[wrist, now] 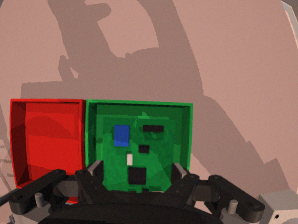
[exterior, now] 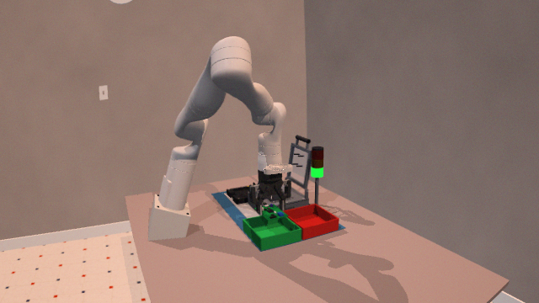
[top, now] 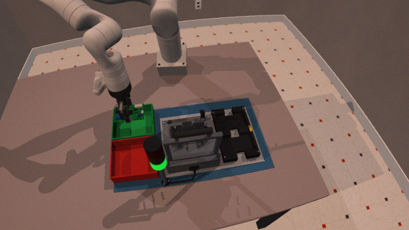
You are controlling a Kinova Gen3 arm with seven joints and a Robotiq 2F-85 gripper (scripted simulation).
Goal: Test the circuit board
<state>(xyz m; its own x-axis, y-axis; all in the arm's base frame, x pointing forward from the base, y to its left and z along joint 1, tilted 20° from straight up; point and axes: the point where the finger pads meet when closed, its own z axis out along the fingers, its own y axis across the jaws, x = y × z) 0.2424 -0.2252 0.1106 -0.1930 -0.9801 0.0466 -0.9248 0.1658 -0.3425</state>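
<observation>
Right now the green bin is 90 mm below my hand. Round my hand: red bin: 150 mm ahead, 90 mm below, 30 mm to the right; green circuit board: 10 mm below; tester lid: 260 mm ahead, 150 mm to the left, 80 mm above.
</observation>
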